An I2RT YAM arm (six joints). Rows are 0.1 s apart.
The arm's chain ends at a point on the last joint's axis. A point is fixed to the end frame.
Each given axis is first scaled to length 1.
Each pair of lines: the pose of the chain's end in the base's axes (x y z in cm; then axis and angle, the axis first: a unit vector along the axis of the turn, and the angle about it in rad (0 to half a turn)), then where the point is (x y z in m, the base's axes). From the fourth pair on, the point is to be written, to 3 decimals.
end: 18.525 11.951 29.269 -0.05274 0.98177 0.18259 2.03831
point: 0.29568 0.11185 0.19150
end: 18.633 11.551 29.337 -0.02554 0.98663 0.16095 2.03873
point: 0.29506 0.10066 0.19114
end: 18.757 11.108 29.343 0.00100 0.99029 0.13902 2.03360
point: 0.29485 0.08905 0.19097
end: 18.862 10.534 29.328 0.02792 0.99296 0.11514 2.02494
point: 0.294 0.076 0.191
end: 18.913 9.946 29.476 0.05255 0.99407 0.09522 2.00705
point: 0.294 0.063 0.194
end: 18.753 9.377 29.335 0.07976 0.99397 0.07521 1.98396
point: 0.292 0.051 0.195
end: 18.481 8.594 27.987 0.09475 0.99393 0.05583 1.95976
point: 0.290 0.038 0.184
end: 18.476 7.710 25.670 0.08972 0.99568 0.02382 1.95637
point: 0.288 0.022 0.163
